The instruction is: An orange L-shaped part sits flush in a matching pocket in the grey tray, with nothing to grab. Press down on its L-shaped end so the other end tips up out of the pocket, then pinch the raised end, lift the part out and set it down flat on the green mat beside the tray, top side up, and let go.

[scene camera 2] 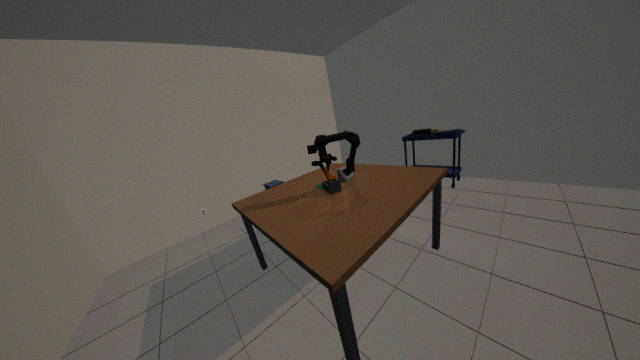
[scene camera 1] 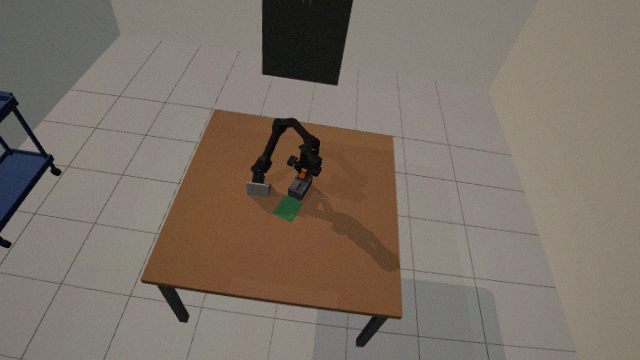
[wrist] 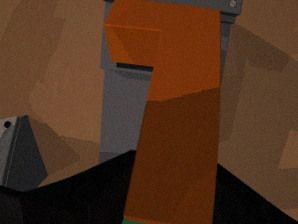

The gripper carries an orange l-shaped part.
